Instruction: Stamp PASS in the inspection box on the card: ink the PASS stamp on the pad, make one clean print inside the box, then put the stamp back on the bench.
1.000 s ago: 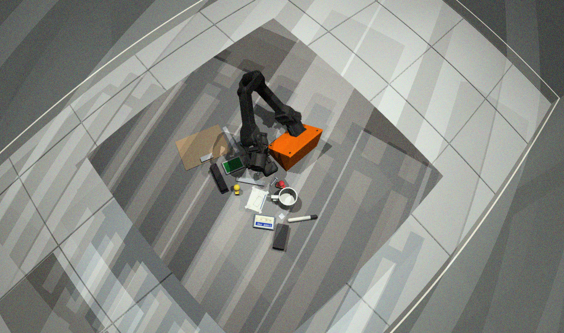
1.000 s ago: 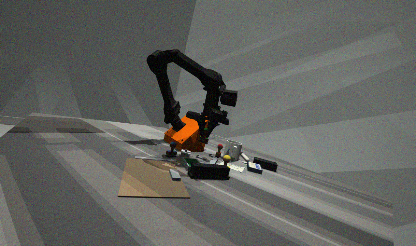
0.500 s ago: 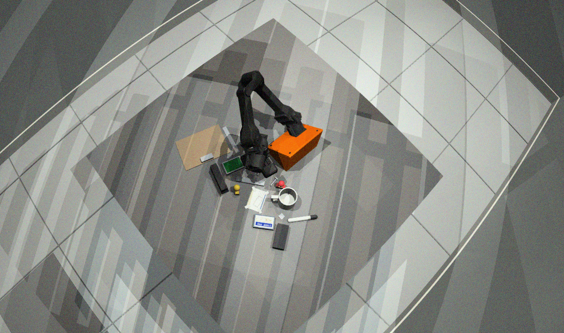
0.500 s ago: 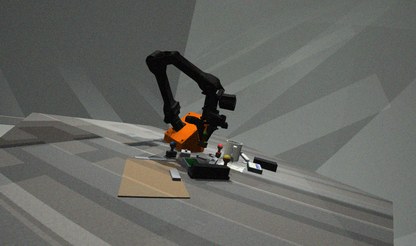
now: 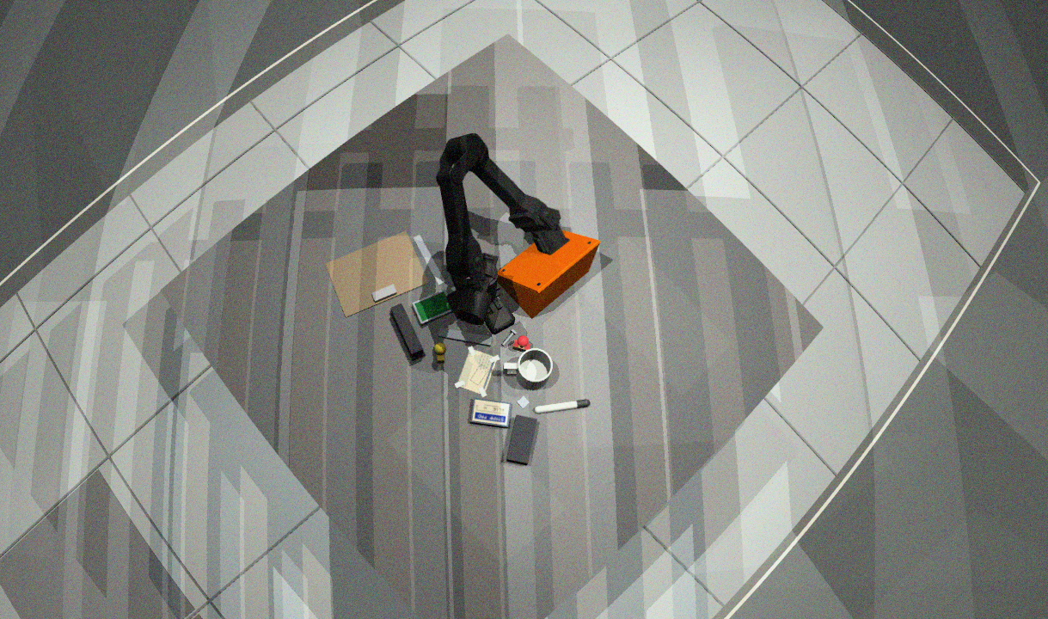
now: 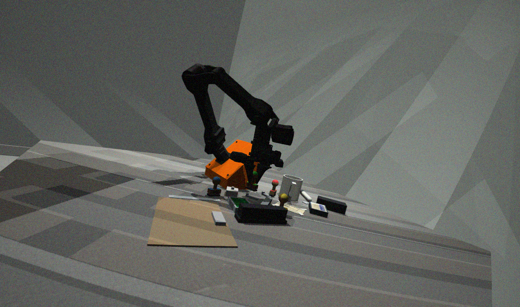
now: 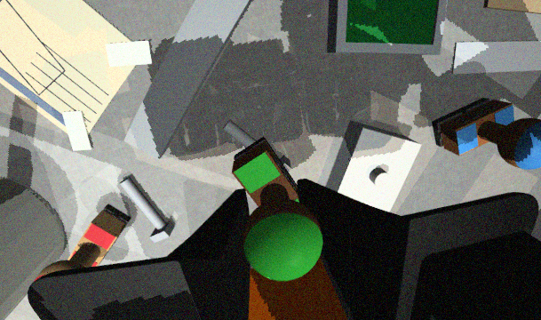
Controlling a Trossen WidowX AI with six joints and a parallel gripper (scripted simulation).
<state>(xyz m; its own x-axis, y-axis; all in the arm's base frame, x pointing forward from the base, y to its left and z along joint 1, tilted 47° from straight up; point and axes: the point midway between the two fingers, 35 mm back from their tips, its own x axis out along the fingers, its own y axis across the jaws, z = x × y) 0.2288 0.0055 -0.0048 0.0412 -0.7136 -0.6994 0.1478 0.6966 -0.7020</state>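
The green ink pad lies 80 mm ahead of my gripper tip, 90 mm to the right of it and 50 mm below it. The rest, counted from my gripper tip: blue-knobbed stamp (20 mm behind, 130 mm to the right, 30 mm below); then red stamp (20 mm behind, 120 mm to the left, 30 mm below); then green-knobbed stamp (right at my gripper tip).
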